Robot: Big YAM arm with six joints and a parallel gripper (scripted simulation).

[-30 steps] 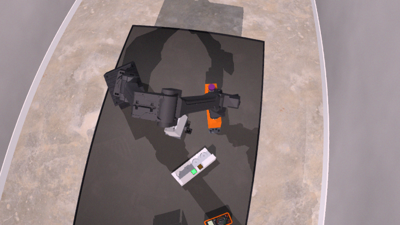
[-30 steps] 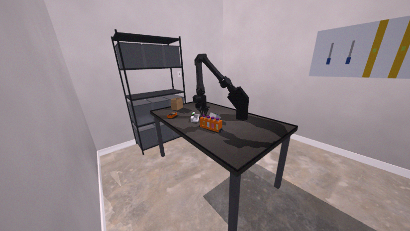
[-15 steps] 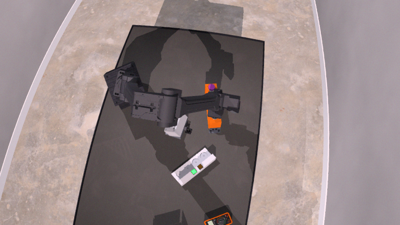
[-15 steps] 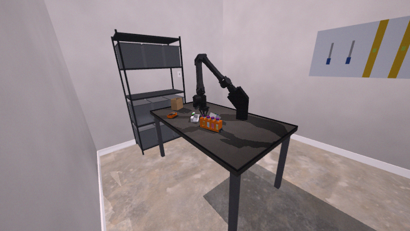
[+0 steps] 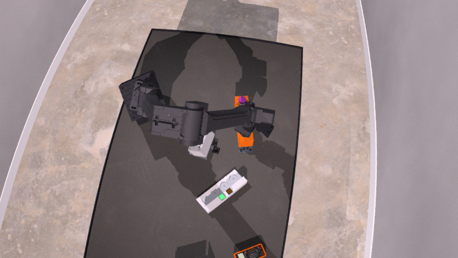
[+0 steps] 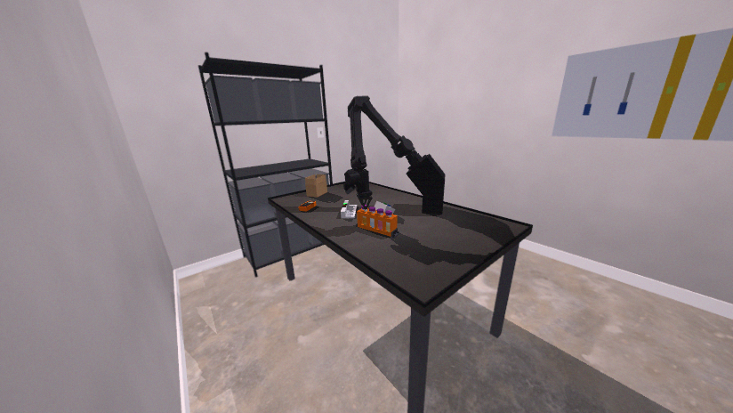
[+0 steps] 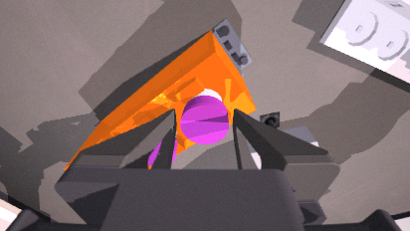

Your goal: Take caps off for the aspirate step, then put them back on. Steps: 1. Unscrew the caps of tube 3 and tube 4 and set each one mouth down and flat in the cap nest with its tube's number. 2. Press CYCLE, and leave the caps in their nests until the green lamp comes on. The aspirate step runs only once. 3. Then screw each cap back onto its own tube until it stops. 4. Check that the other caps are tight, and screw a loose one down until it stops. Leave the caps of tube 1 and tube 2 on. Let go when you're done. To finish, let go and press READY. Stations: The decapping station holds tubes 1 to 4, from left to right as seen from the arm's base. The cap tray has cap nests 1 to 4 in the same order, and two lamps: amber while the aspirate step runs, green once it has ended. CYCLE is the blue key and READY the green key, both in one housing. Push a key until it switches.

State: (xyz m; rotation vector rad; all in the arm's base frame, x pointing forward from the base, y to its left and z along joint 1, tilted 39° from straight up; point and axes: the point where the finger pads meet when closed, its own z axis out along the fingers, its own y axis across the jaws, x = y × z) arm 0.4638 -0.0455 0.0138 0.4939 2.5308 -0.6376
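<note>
Right now my hand is right at the cap. The rest, counted from my hand: green key 22 cm behind, 5 cm to the right, 5 cm below; blue key 21 cm behind, 5 cm below; key housing 20 cm behind, 7 cm below, 3 cm to the right.
</note>
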